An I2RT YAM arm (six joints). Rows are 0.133 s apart.
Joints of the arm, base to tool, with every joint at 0 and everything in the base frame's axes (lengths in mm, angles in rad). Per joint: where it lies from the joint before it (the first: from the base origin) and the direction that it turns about. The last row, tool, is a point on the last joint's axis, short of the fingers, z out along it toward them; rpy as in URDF.
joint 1: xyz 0.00 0.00 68.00 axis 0 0 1
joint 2: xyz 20.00 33.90 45.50 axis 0 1 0
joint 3: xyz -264.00 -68.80 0.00 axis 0 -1 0
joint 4: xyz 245.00 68.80 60.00 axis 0 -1 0
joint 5: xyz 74.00 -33.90 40.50 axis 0 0 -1
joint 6: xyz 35.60 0.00 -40.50 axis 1 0 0
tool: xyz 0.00 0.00 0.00 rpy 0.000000 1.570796 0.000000
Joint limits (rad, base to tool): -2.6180..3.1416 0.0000..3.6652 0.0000..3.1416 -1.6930..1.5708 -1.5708..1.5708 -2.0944..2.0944
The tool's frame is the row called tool.
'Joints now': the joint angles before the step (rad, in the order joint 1, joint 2, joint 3, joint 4, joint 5, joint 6). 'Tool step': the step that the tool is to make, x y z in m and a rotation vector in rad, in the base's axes. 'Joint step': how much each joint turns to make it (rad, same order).
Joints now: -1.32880 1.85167 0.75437 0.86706 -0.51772 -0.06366
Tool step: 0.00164 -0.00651 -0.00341 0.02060 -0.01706 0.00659
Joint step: -0.00094 0.03062 0.02693 -0.00116 -0.01229 0.02215
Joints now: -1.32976 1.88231 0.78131 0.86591 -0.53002 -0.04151
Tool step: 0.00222 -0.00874 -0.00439 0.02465 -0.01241 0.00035
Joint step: -0.00021 0.03785 0.03741 -0.01036 -0.00481 0.02006
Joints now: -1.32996 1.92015 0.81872 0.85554 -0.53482 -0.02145
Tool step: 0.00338 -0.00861 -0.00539 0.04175 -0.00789 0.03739
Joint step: -0.00001 0.03740 0.04589 -0.04263 -0.04069 0.00858
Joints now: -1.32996 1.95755 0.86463 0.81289 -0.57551 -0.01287
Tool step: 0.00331 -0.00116 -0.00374 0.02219 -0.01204 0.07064
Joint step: 0.00229 0.01761 0.01588 -0.01923 -0.07036 -0.00401
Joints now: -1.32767 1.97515 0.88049 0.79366 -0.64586 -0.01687
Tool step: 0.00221 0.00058 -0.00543 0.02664 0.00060 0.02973
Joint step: 0.00399 0.01332 0.00422 -0.01873 -0.02630 -0.00301
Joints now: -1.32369 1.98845 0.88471 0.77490 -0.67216 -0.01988
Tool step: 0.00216 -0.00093 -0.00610 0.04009 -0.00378 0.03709
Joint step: 0.00216 0.01871 0.01387 -0.03243 -0.03744 0.00105
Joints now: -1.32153 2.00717 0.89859 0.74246 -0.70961 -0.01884
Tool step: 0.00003 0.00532 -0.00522 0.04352 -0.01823 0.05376
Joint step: -0.00069 0.00195 -0.01387 -0.01636 -0.06111 0.00817
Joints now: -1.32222 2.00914 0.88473 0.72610 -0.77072 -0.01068
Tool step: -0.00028 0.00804 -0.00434 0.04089 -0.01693 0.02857
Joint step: 0.00222 -0.00725 -0.02968 0.00091 -0.03472 0.01963
